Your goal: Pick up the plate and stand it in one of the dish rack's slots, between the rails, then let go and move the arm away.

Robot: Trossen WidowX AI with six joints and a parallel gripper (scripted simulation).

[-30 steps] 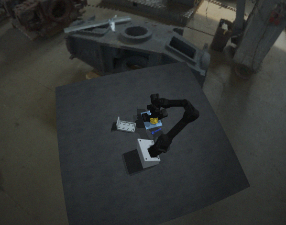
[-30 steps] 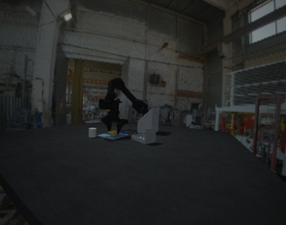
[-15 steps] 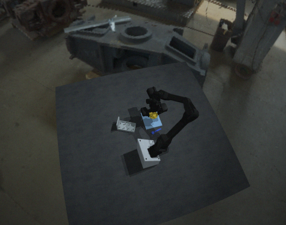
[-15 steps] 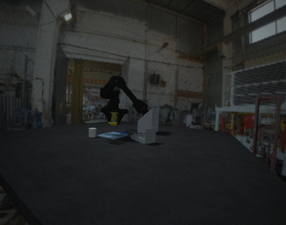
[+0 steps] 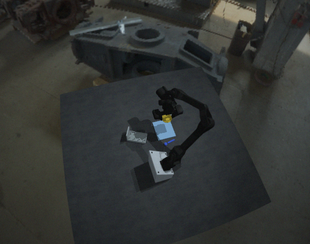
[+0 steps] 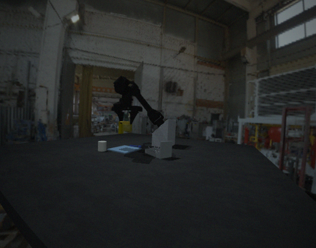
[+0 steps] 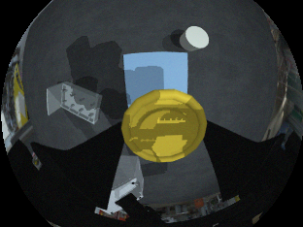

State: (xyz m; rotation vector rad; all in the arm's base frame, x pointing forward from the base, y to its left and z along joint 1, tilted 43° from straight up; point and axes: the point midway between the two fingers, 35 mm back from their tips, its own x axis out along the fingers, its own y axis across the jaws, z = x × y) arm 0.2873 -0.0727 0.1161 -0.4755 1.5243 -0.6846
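My gripper tip is now 10 mm short of the dish rack, 210 mm to the right of it and 120 mm above it. Round my gripper tip: light blue mat 10 mm ahead, 140 mm below; then white cup 100 mm ahead, 80 mm to the right, 120 mm below; then yellow plate 10 mm above.
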